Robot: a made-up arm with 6 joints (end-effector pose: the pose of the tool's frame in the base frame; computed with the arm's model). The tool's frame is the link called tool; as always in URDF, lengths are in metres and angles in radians.
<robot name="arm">
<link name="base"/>
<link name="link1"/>
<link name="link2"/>
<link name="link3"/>
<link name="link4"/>
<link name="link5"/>
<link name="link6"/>
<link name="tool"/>
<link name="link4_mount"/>
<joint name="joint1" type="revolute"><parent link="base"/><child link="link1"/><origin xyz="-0.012 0.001 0.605" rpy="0 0 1.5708"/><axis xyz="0 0 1"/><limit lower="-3.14" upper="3.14"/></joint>
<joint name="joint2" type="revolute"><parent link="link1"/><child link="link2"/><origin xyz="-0.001 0.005 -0.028" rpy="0 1.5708 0"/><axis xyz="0 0 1"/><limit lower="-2.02" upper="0.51"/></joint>
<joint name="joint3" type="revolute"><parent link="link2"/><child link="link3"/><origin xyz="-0.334 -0.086 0.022" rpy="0 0 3.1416"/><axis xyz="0 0 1"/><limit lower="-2.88" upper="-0.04"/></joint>
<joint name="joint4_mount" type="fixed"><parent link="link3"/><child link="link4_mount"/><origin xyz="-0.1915 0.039 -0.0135"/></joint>
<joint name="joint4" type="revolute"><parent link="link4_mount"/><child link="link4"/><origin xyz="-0.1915 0.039 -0.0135" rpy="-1.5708 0 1.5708"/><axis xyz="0 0 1"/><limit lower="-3.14" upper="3.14"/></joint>
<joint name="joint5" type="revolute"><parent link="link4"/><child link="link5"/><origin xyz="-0.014 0.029 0.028" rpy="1.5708 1.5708 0"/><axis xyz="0 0 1"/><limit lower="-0.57" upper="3.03"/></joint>
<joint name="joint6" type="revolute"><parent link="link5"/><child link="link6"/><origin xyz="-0.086 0.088 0.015" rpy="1.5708 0 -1.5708"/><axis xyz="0 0 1"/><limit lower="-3.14" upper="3.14"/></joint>
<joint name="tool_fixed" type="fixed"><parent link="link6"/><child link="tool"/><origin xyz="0.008 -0.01 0.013" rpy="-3.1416 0 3.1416"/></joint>
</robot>
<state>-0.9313 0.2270 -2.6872 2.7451 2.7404 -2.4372</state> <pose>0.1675 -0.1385 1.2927 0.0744 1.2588 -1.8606</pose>
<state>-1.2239 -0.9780 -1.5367 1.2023 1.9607 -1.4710</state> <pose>0.1110 0.0098 1.2132 -0.2661 -1.0586 0.9745</pose>
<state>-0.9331 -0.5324 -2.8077 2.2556 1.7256 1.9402</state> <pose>-0.1438 0.3337 1.3449 1.3036 -0.0475 -0.4215</pose>
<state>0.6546 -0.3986 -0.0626 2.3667 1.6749 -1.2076</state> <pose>0.1644 0.2592 0.5410 1.9924 -0.0337 -0.0411</pose>
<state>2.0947 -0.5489 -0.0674 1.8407 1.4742 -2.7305</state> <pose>-0.2317 0.1906 0.5394 -2.1110 -0.0693 -1.9150</pose>
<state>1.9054 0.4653 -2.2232 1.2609 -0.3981 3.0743</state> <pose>-0.1207 0.6605 1.0305 0.4133 2.3848 -1.7893</pose>
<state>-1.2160 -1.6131 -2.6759 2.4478 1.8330 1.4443</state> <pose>-0.2239 0.8104 0.6800 0.2282 -0.6322 0.2296</pose>
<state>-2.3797 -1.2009 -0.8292 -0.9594 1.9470 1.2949</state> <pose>-0.1753 0.0124 0.9830 0.9558 -0.4680 2.0252</pose>
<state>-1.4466 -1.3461 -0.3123 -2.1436 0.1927 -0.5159</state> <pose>0.0646 -0.1959 0.8534 -1.5499 0.9570 0.7377</pose>
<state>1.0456 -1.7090 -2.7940 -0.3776 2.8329 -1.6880</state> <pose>-0.2859 -0.6238 0.7302 -0.3741 -1.9203 1.6325</pose>
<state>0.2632 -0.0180 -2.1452 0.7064 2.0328 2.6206</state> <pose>0.4135 0.2043 1.1362 0.2376 0.6923 -1.9161</pose>
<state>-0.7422 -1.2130 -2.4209 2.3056 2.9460 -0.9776</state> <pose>-0.3617 0.4615 1.0001 -0.5162 0.0351 2.5356</pose>
